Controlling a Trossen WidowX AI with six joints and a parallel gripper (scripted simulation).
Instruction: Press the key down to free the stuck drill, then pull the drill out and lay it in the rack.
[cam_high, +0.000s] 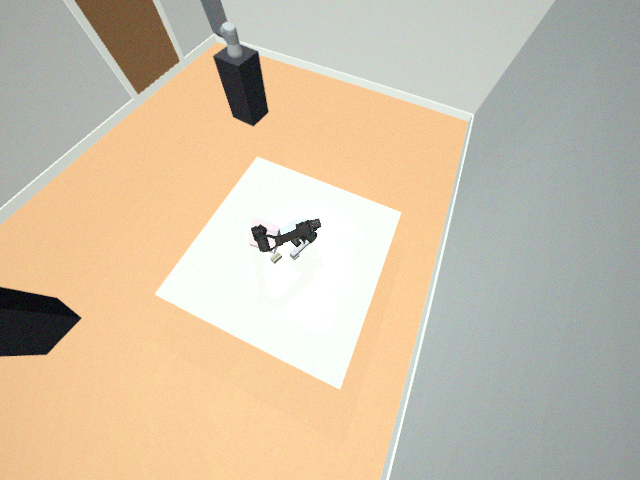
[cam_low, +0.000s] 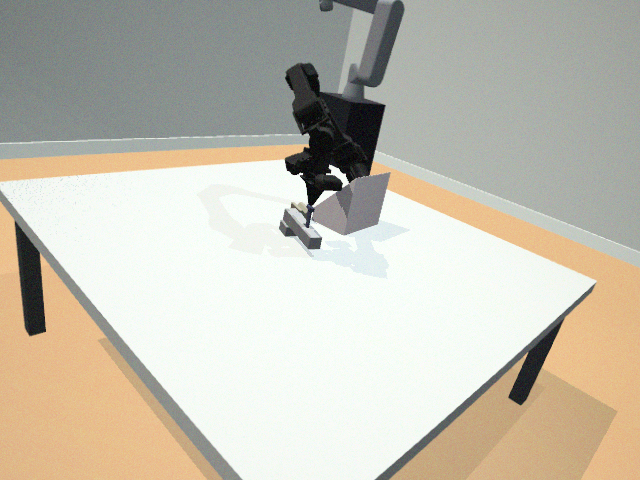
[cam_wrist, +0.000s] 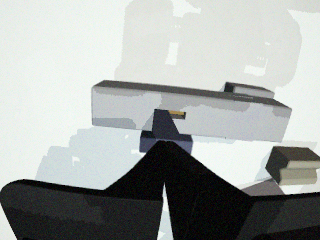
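My gripper tip is 4 cm above the dark blue drill. Also, from my gripper tip: long grey block (9 cm below, 4 cm to the right, 1 cm behind).
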